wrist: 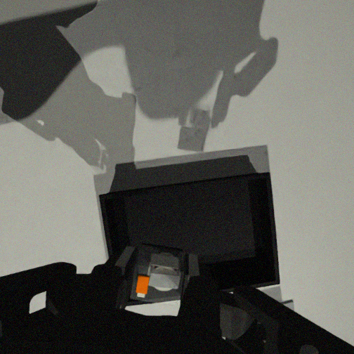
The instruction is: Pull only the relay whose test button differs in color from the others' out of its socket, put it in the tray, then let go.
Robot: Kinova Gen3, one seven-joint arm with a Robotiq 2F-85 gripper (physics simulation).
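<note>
A clear-cased relay [164,275] with an orange test button is between my fingertips at the lower middle of the wrist view. My gripper [159,265] is shut on it, one finger on each side. The black tray [274,225] lies beyond and below, and the relay overlaps its near left part in the view. The far part of the tray's dark inside shows. The near left wall of the tray is hidden behind the gripper and relay. How high the relay hangs over the tray cannot be told. The sockets and the other relays do not show.
The tray stands on a pale table top [315,200]. Shadows of the arm and gripper fall on the table beyond the tray and at the upper left. A small piece of a grey panel edge [287,303] shows at the lower right, beside the gripper's linkage.
</note>
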